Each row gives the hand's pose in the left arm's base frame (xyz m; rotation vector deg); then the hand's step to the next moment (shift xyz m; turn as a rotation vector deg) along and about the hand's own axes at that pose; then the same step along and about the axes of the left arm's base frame.
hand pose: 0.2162 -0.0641 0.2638 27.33 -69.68 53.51
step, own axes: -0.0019 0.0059 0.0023 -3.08 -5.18 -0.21
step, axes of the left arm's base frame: -0.0062 0.0009 -0.0020 4.16 -3.81 -2.12
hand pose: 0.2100 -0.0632 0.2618 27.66 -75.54 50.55
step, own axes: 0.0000 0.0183 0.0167 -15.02 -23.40 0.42
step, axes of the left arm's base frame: -0.0247 -0.0015 0.0006 17.96 -18.54 -10.36
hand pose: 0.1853 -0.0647 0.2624 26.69 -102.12 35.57
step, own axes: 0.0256 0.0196 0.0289 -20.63 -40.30 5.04
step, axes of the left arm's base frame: -0.0407 -0.0027 0.0146 26.19 -34.62 -13.79
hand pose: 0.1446 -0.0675 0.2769 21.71 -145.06 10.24
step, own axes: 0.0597 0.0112 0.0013 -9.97 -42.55 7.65
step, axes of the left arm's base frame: -0.0518 -0.0033 0.0316 17.01 -39.75 -9.93
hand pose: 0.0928 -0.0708 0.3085 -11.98 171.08 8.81
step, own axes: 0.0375 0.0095 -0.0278 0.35 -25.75 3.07
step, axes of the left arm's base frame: -0.0419 0.0013 0.0226 3.83 -25.07 -5.43
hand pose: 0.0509 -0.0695 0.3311 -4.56 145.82 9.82
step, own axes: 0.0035 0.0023 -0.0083 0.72 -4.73 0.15
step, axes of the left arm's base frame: -0.0077 0.0010 0.0051 -0.07 -4.68 -1.02
